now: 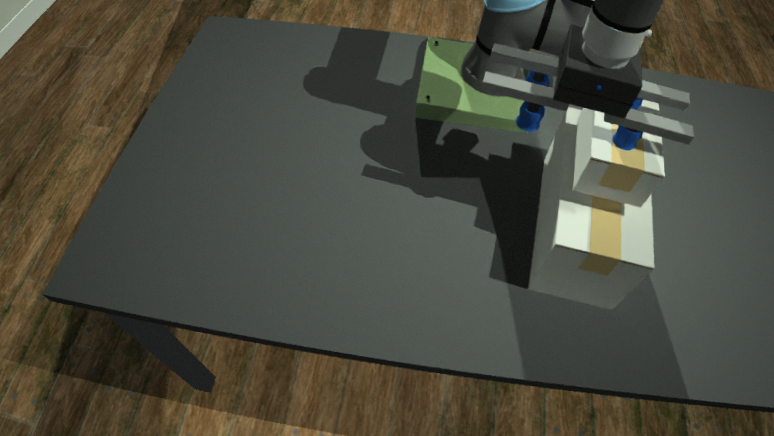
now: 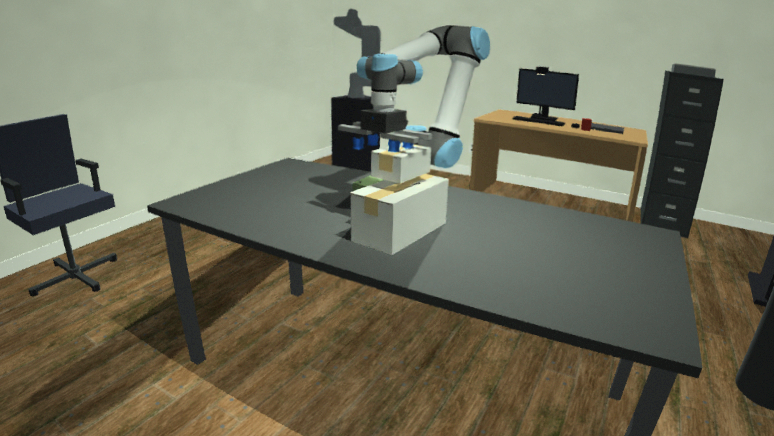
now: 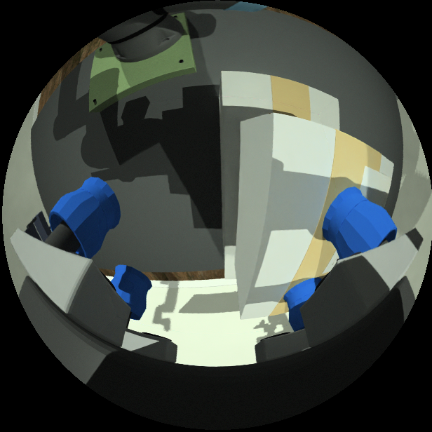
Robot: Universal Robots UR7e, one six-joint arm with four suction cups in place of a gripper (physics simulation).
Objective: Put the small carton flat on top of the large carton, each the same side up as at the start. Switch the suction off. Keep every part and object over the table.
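Frame: origin at the arm's base, x ahead, y left, z up, level; metres.
Seen in the pictures: hand, tool point: (image 1: 576, 118) (image 2: 382, 149).
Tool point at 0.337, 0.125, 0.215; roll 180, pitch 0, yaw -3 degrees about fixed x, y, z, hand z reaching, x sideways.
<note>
Pixels of each thing's top centre, then the offset from my tool point to it, as dx, dy, dz. Level surfaces: height alone.
- large white carton, top centre: (image 1: 607, 178) (image 2: 402, 185) +0.015, +0.085, -0.096
- small white carton, top centre: (image 1: 627, 126) (image 2: 401, 149) +0.006, +0.074, +0.013
- dark table, surface height: dz -0.249
The large white carton (image 1: 639, 232) (image 2: 417, 216) (image 3: 245, 89) stands upright on the table, with a tan tape strip along its top. The small white carton (image 1: 652, 162) (image 2: 414, 165) (image 3: 302, 150) is level, tape strip up, over the rear part of the large carton, with what looks like a small gap below it. My gripper (image 1: 590, 97) (image 2: 382, 138) (image 3: 220, 255) holds the small carton by the two blue cups on one side. The other two cups hang beside it, free. The contact under the rear cup is partly hidden.
The dark table (image 1: 270, 216) (image 2: 541, 243) (image 3: 310, 45) carries the green base plate (image 1: 444, 92) (image 2: 368, 181) (image 3: 145, 70) of the arm, beside and behind the cartons. An office chair (image 2: 40, 157), a wooden desk (image 2: 595, 148) and a filing cabinet (image 2: 685, 162) stand away from the table.
</note>
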